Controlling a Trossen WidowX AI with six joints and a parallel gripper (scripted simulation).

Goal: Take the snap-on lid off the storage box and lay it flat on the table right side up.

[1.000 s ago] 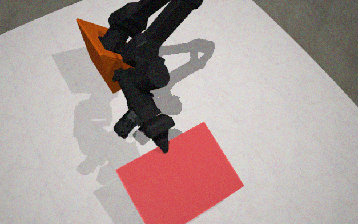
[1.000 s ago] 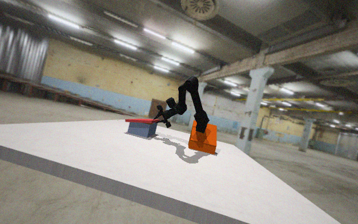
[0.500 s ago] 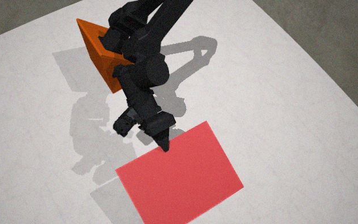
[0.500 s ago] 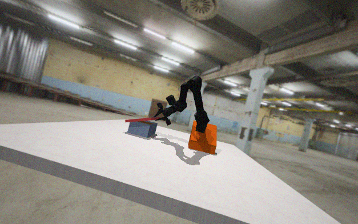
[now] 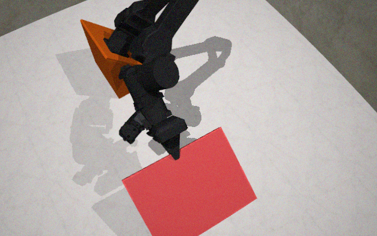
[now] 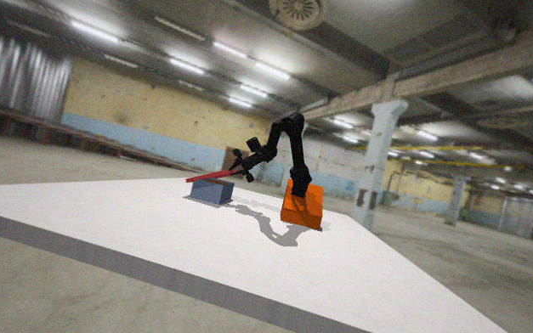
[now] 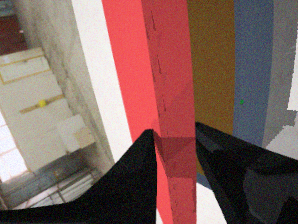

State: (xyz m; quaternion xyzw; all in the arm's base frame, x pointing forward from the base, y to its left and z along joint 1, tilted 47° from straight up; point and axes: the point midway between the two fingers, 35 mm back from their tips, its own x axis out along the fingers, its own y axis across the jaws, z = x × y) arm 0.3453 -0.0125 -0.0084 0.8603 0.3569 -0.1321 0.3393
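Now: the red lid 80 mm ahead of my gripper tip and 30 mm below it. Round my gripper tip: storage box 60 mm ahead, 100 mm below.
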